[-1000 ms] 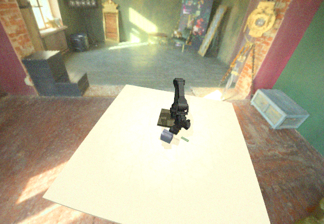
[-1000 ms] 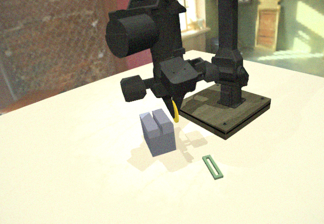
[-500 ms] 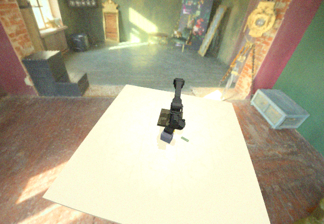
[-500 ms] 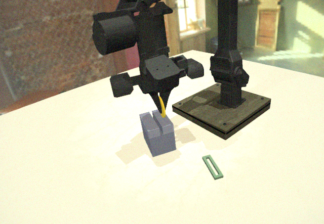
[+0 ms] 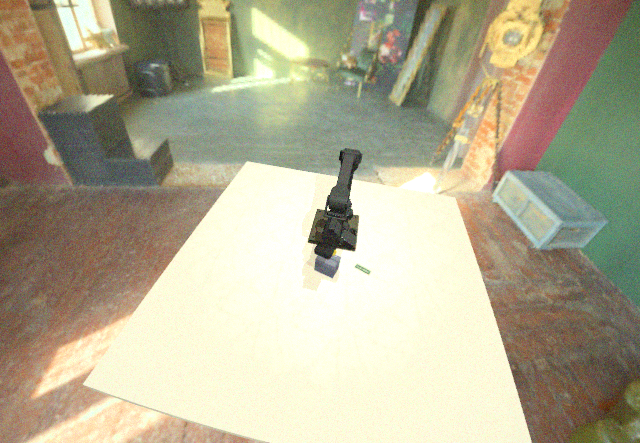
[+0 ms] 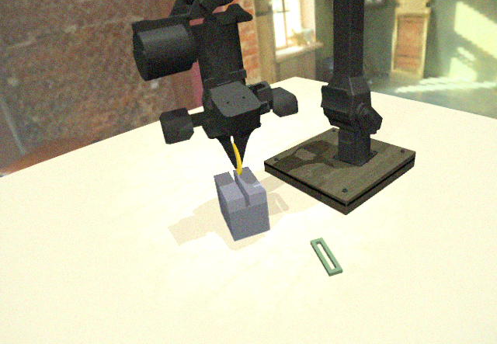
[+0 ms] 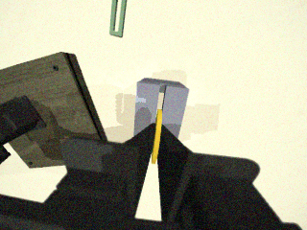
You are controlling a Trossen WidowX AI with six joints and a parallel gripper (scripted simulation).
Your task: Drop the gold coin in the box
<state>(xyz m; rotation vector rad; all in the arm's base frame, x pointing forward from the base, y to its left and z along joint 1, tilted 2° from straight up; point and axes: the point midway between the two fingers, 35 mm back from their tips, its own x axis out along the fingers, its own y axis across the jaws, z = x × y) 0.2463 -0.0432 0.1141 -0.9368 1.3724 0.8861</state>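
Now: the gold coin 1 cm above my gripper tip.
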